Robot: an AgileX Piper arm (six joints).
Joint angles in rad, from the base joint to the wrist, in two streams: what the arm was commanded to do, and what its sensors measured. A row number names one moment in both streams.
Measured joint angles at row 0: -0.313 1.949 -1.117 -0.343 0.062 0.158
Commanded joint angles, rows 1 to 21: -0.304 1.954 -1.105 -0.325 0.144 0.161; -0.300 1.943 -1.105 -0.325 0.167 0.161; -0.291 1.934 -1.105 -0.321 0.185 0.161; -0.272 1.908 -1.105 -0.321 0.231 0.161; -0.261 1.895 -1.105 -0.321 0.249 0.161; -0.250 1.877 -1.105 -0.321 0.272 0.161; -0.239 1.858 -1.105 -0.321 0.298 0.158; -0.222 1.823 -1.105 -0.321 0.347 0.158; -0.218 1.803 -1.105 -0.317 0.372 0.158; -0.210 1.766 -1.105 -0.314 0.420 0.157; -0.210 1.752 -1.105 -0.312 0.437 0.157; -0.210 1.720 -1.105 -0.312 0.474 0.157; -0.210 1.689 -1.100 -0.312 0.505 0.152; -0.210 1.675 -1.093 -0.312 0.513 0.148; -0.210 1.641 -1.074 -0.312 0.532 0.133; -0.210 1.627 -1.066 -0.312 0.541 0.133; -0.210 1.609 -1.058 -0.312 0.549 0.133; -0.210 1.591 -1.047 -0.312 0.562 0.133; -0.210 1.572 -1.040 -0.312 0.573 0.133; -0.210 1.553 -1.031 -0.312 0.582 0.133; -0.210 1.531 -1.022 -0.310 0.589 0.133
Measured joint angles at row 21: -0.212 1.606 -1.054 -0.311 0.532 0.144
